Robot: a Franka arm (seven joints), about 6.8 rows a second.
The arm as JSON. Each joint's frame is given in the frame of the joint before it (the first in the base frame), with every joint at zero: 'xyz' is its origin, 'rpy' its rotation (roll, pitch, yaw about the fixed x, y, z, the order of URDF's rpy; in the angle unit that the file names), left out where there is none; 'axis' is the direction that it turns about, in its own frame. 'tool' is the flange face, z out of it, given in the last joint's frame.
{
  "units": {
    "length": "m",
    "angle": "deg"
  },
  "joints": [
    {
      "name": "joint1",
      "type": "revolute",
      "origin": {
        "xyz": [
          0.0,
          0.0,
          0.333
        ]
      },
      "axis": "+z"
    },
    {
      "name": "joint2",
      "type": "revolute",
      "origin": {
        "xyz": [
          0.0,
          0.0,
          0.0
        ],
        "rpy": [
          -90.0,
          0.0,
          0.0
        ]
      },
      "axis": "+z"
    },
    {
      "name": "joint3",
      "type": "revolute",
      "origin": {
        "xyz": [
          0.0,
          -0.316,
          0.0
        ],
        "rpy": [
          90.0,
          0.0,
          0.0
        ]
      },
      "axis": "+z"
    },
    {
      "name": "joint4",
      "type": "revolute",
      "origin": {
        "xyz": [
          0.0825,
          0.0,
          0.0
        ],
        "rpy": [
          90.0,
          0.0,
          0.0
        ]
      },
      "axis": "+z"
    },
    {
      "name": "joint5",
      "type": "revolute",
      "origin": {
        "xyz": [
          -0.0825,
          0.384,
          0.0
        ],
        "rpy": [
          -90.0,
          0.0,
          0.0
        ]
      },
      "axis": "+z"
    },
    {
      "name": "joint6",
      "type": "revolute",
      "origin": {
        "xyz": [
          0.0,
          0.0,
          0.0
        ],
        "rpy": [
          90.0,
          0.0,
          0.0
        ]
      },
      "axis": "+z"
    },
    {
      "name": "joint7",
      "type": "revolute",
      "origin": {
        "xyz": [
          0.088,
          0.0,
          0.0
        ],
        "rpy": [
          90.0,
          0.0,
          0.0
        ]
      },
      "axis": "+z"
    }
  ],
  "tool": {
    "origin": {
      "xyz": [
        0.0,
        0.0,
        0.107
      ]
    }
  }
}
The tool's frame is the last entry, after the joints.
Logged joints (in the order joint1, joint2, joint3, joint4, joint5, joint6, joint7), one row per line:
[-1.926, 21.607, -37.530, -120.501, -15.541, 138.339, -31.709]
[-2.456, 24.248, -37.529, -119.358, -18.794, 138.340, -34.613]
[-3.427, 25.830, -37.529, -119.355, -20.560, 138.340, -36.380]
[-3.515, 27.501, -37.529, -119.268, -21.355, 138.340, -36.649]
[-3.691, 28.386, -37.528, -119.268, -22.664, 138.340, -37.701]
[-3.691, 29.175, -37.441, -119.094, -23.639, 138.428, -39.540]
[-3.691, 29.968, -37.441, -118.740, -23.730, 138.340, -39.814]
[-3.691, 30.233, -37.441, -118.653, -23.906, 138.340, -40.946]
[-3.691, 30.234, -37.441, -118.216, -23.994, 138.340, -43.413]
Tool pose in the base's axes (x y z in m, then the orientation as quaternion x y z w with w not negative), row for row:
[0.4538, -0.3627, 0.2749, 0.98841, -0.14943, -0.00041, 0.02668]
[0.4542, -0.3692, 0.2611, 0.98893, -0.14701, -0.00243, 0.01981]
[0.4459, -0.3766, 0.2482, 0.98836, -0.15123, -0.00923, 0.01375]
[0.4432, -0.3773, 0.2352, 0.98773, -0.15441, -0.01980, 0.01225]
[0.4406, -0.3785, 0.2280, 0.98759, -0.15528, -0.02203, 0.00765]
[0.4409, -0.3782, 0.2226, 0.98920, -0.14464, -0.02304, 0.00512]
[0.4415, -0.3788, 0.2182, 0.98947, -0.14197, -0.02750, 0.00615]
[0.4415, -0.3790, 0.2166, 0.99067, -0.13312, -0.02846, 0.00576]
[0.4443, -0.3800, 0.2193, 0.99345, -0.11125, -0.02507, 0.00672]
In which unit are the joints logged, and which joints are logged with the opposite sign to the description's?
The joints are logged in degrees. Opposite sign: joint5.
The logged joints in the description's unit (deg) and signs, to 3 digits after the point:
[-1.926, 21.607, -37.530, -120.501, 15.541, 138.339, -31.709]
[-2.456, 24.248, -37.529, -119.358, 18.794, 138.340, -34.613]
[-3.427, 25.830, -37.529, -119.355, 20.560, 138.340, -36.380]
[-3.515, 27.501, -37.529, -119.268, 21.355, 138.340, -36.649]
[-3.691, 28.386, -37.528, -119.268, 22.664, 138.340, -37.701]
[-3.691, 29.175, -37.441, -119.094, 23.639, 138.428, -39.540]
[-3.691, 29.968, -37.441, -118.740, 23.730, 138.340, -39.814]
[-3.691, 30.233, -37.441, -118.653, 23.906, 138.340, -40.946]
[-3.691, 30.234, -37.441, -118.216, 23.994, 138.340, -43.413]

